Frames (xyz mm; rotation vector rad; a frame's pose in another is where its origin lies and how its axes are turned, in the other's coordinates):
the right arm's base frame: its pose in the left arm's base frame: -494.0 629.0 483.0 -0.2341 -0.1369 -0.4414
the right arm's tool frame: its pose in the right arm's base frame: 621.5 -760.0 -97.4 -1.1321 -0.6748 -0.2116
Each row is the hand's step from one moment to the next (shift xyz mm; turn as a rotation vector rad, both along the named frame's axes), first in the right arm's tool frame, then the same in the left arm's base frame.
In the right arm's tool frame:
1: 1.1 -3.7 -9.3 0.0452 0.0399 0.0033
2: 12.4 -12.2 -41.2 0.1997 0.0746 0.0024
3: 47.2 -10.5 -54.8 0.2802 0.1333 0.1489
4: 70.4 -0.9 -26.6 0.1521 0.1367 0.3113
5: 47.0 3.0 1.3 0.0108 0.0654 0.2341
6: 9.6 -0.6 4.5 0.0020 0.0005 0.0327
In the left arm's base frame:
1: -1.9 -9.3 3.4 0.0603 0.0021 0.0016
2: 0.0 -41.2 17.3 0.1970 -0.0015 0.0815
3: 26.3 -55.4 39.8 0.2987 0.1430 0.0937
4: 50.4 -27.7 48.6 0.2105 0.3073 0.0041
5: 36.5 0.6 29.8 0.0570 0.2331 -0.0402
6: 6.7 4.4 7.0 0.0024 0.0327 0.0010

